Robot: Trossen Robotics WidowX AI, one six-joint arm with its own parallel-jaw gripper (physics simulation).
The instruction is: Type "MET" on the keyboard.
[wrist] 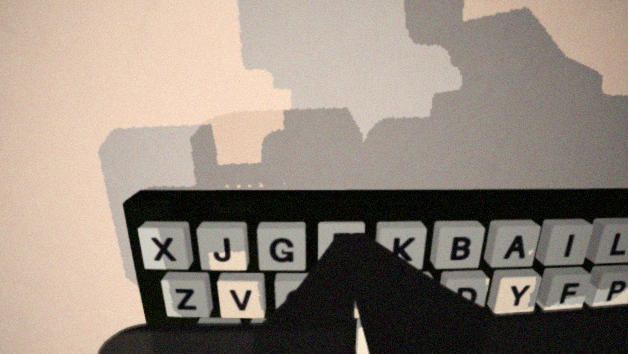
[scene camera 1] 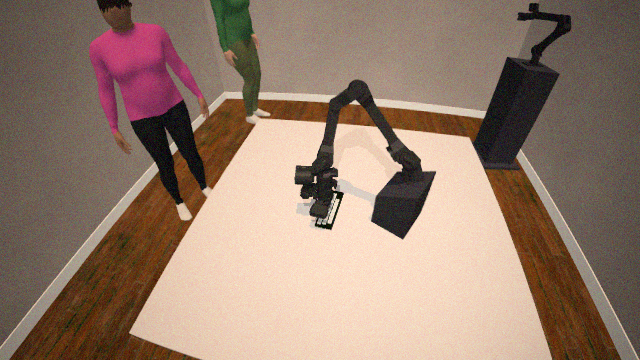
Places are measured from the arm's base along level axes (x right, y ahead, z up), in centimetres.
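Pixels of known places: gripper, between the fingertips: (wrist: pixel 350 246); arm's base, origin of its link: (scene camera 1: pixel 415 178).
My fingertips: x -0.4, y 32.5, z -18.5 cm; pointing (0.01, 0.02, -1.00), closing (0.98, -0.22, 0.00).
Observation:
Ahead of a thing's pixels: the offset from my fingertips to its middle. Level surfaces: height alone.
The keyboard @(dx +2.0, dy -2.4, dz -0.4 cm) (scene camera 1: pixel 335 207) (wrist: pixel 400 205), a black board with pale lettered keys, lies on the light mat under my arm. My gripper (scene camera 1: pixel 320 209) (wrist: pixel 350 246) is shut and empty, fingers pointing down. In the wrist view its black fingertips are over the top-row key @(dx -0.3, dy +0.1, dz -0.2 cm) (wrist: pixel 341 228) between the G key @(dx -2.1, dy +0.6, dz +0.1 cm) (wrist: pixel 281 247) and the K key @(dx +1.6, dy -0.3, dz +0.1 cm) (wrist: pixel 401 246). They hide that key's letter; whether they touch or press it I cannot tell. The second row shows Z, V, D, Y, F and P. The fingers and gripper body hide the lower keys, and no M or T key shows.
The light mat @(dz -1.2 cm) (scene camera 1: pixel 310 290) spreads around the keyboard. My arm's dark base block (scene camera 1: pixel 402 205) stands to its right. A pink-topped figure (scene camera 1: pixel 145 75) and a green-clad figure (scene camera 1: pixel 240 35) stand at the left and back. A dark pedestal (scene camera 1: pixel 515 110) carrying another arm (scene camera 1: pixel 552 37) stands back right.

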